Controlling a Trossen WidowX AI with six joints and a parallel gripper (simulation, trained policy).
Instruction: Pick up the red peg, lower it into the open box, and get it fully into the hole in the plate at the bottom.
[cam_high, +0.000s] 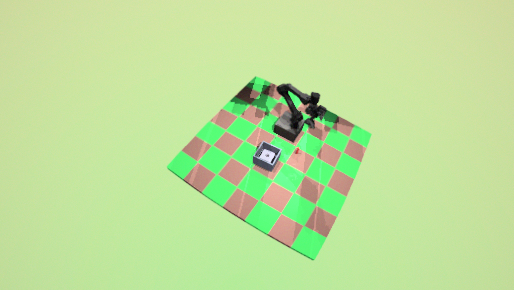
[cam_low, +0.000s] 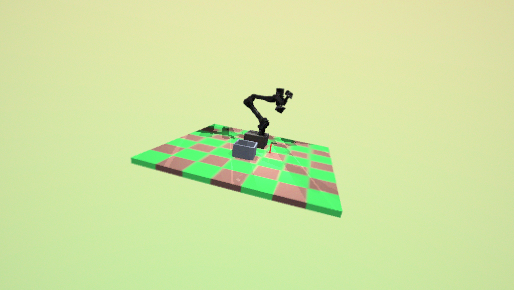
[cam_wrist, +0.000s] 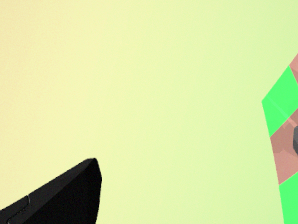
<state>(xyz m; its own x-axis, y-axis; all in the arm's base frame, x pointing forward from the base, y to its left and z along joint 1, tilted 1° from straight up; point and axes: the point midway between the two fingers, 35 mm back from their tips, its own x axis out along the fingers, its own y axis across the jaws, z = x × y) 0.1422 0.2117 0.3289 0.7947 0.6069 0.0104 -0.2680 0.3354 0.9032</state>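
My gripper tip is 40 cm above the red peg, 8 cm to the left of it and 2 cm past it. Round my gripper tip: plate (39 cm below, 23 cm to the right, 18 cm ahead); then grey box (41 cm below, 23 cm to the right, 18 cm ahead).
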